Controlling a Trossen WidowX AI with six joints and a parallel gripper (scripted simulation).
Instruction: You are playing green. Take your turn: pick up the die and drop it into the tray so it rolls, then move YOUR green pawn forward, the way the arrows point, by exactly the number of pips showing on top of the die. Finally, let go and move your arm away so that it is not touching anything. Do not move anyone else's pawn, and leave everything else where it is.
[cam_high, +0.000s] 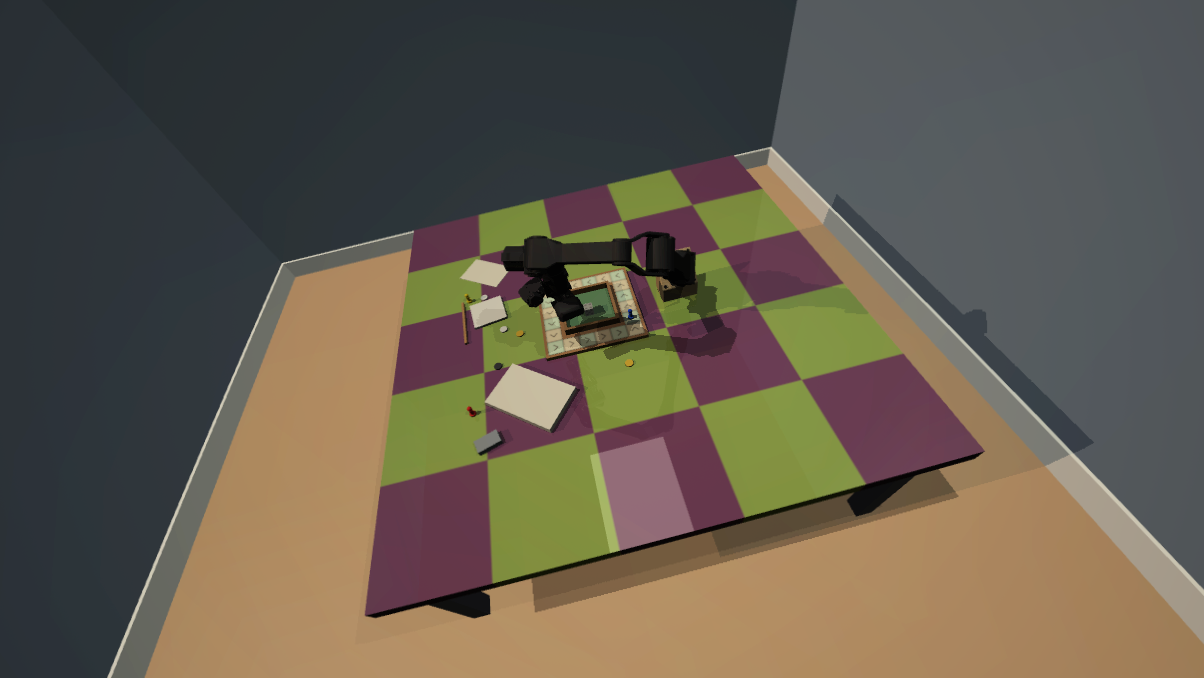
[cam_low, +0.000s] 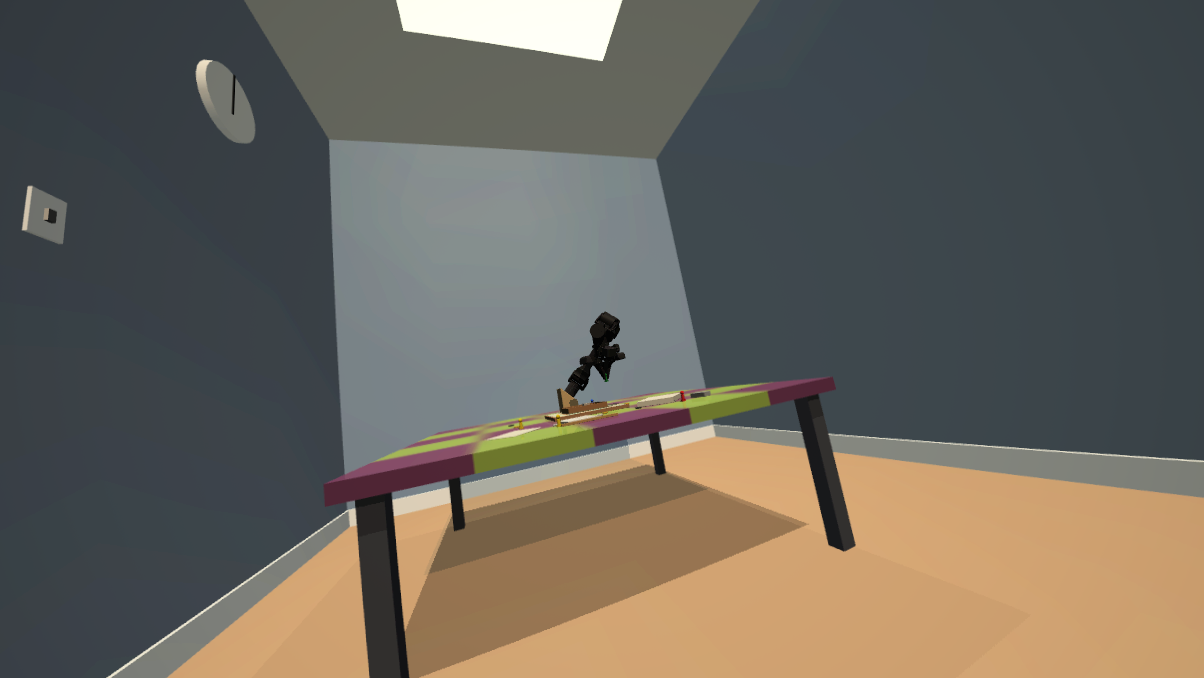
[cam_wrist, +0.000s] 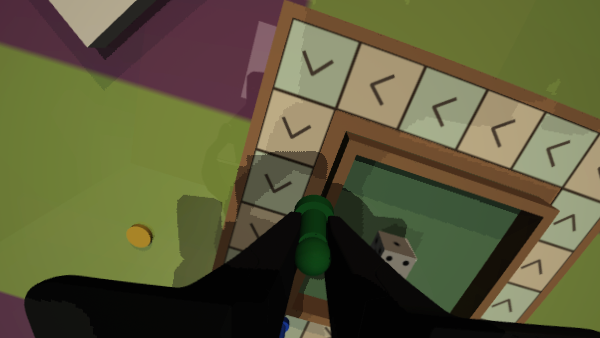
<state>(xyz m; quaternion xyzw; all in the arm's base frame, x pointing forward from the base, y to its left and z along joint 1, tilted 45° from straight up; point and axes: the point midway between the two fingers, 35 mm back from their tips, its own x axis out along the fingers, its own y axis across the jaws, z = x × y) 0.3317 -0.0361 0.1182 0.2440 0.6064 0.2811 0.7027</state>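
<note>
My gripper tip is now 17 cm past the blue pawn and 9 cm above it. Round my gripper tip: green pawn: 1 cm above; then white pad: 15 cm ahead, 13 cm to the left, 11 cm below; then white die: 7 cm behind, 7 cm to the right, 9 cm below.
</note>
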